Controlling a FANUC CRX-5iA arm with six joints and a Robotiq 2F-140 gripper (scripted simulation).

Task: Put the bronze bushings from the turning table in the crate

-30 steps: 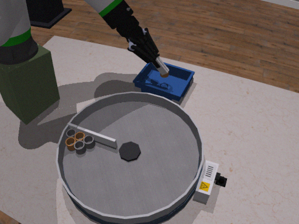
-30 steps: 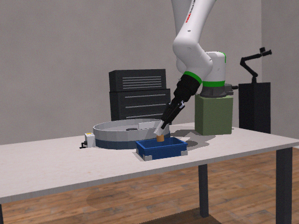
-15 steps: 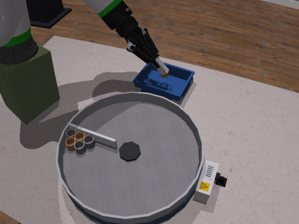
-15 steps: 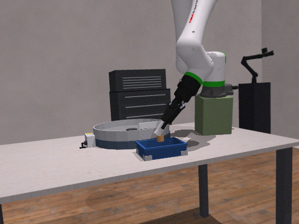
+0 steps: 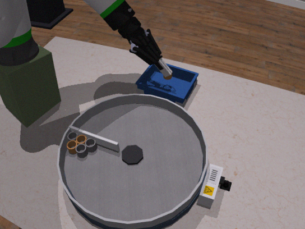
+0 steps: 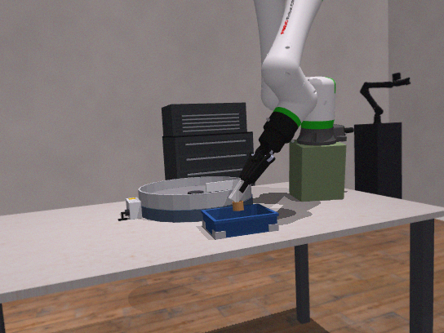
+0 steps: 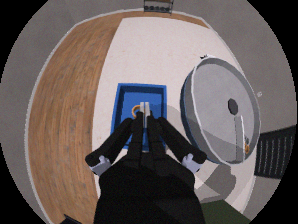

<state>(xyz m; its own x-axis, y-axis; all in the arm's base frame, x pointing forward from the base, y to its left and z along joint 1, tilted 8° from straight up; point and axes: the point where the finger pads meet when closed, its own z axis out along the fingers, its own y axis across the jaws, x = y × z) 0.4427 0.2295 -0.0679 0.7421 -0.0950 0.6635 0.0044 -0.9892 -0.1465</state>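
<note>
Right now the blue crate is 8 cm below my hand, 2 cm to the left of it and 1 cm ahead of it. Also, from my hand: grey turning table: 33 cm to the right, 5 cm below, 3 cm ahead.
</note>
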